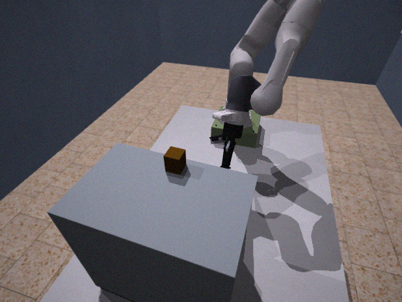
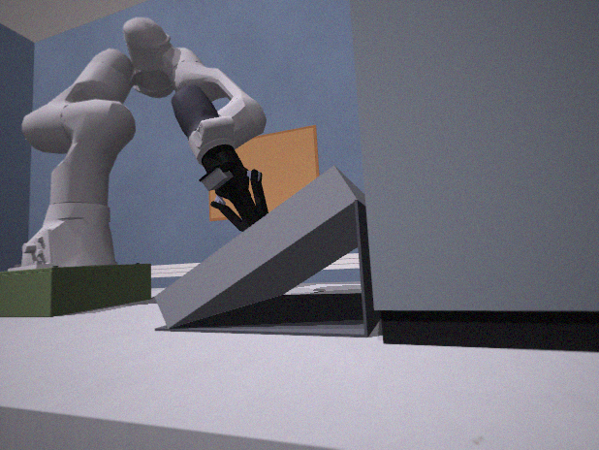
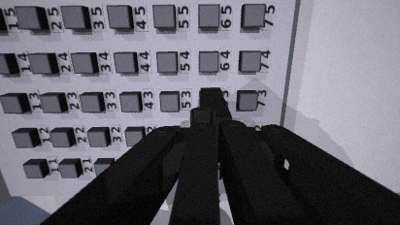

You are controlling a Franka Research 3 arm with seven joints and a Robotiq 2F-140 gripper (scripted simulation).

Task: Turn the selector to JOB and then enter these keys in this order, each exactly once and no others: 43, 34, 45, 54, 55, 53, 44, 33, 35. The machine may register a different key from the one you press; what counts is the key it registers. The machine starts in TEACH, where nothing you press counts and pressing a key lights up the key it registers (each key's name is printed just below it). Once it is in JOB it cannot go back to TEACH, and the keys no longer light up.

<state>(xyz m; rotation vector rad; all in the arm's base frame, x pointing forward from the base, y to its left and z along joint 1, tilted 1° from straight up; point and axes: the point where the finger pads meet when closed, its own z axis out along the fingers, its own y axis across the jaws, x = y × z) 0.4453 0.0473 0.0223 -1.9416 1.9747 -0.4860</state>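
Now: hand 2 cm short of the key 64, 3 cm to the left of it and 4 cm above it. Round my hand: key 73 (1 cm behind, 6 cm below); then key 53 (5 cm ahead, 2 cm below); then key 62 (2 cm ahead, 3 cm to the left, 4 cm below).
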